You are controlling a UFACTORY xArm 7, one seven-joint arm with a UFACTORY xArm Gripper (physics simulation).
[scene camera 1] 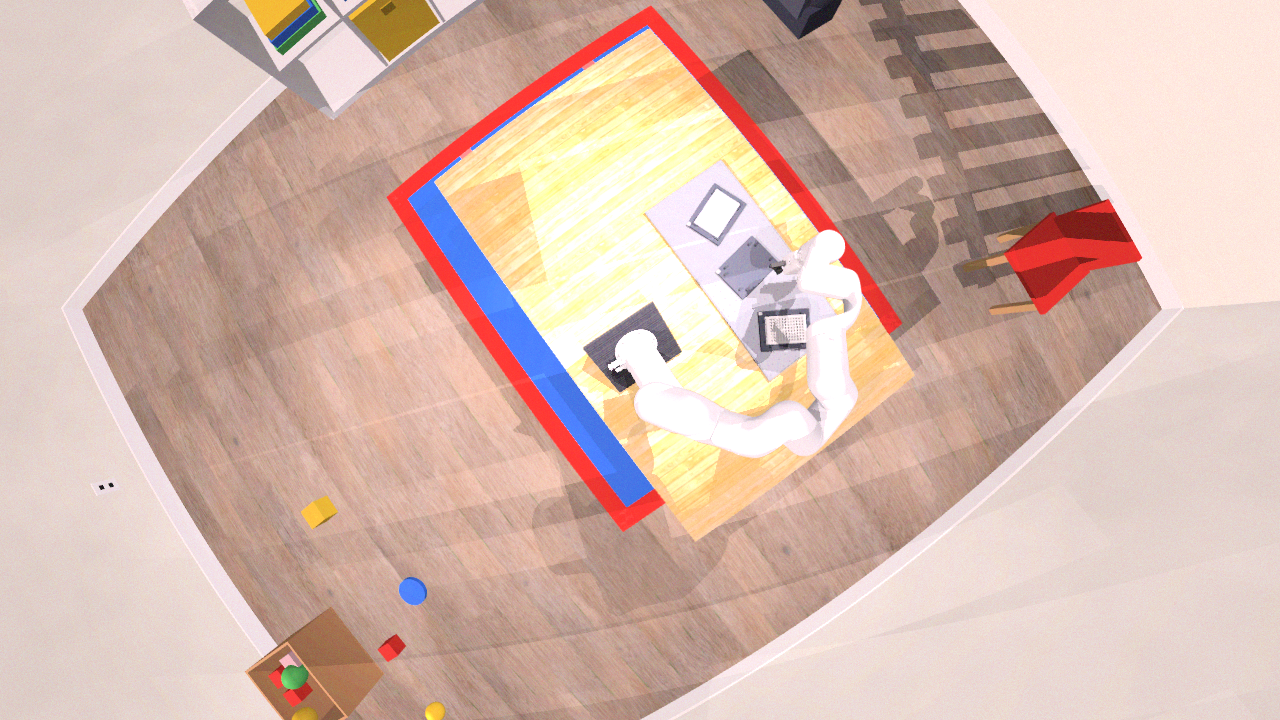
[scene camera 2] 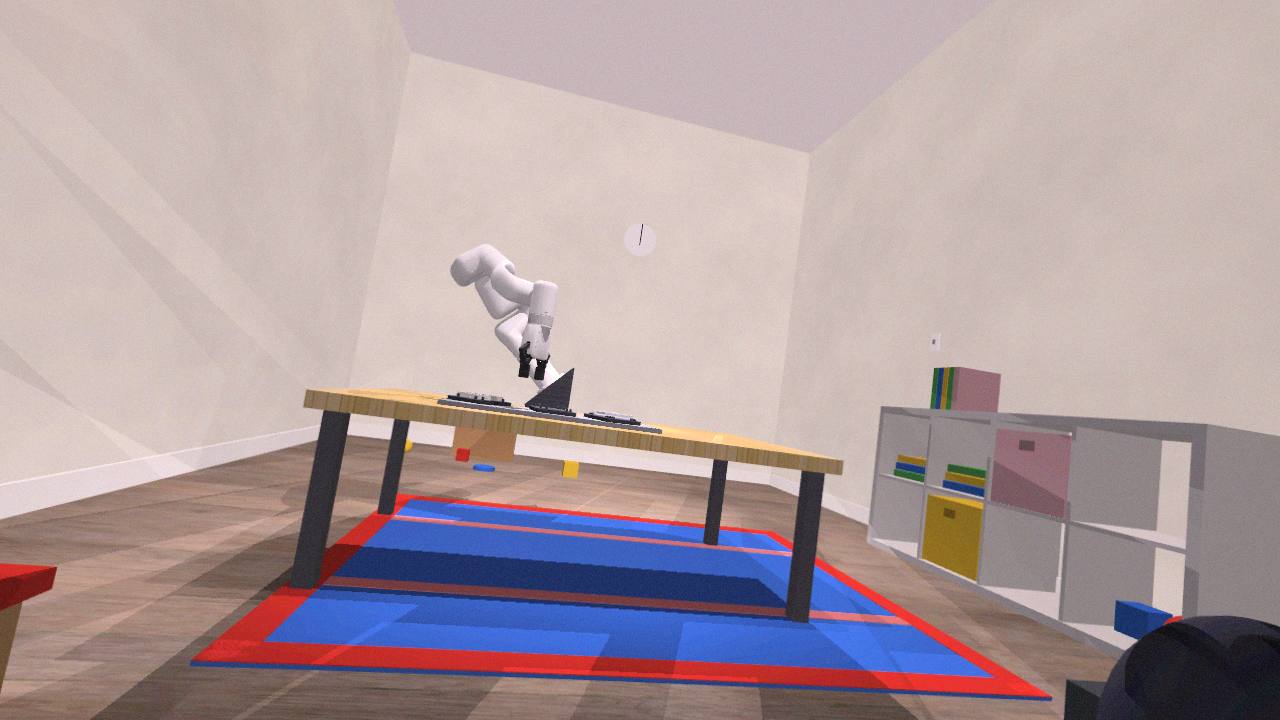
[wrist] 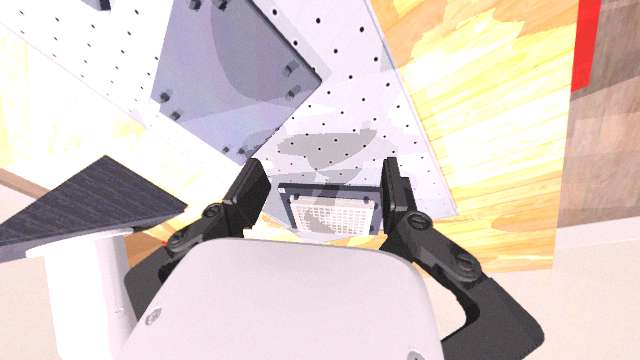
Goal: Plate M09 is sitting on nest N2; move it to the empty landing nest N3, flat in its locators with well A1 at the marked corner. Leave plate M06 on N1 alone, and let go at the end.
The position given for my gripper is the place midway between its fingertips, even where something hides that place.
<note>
My gripper (scene camera 2: 531,378) is open and holds nothing. Also in view: a dark-framed plate (scene camera 1: 786,329). Also in view: a white perforated board (scene camera 1: 775,292).
The dark-framed plate is seen too in the wrist view (wrist: 352,217). My gripper shows as well in the wrist view (wrist: 320,172). The white perforated board also shows in scene camera 2 (scene camera 2: 517,410) and in the wrist view (wrist: 358,116).
</note>
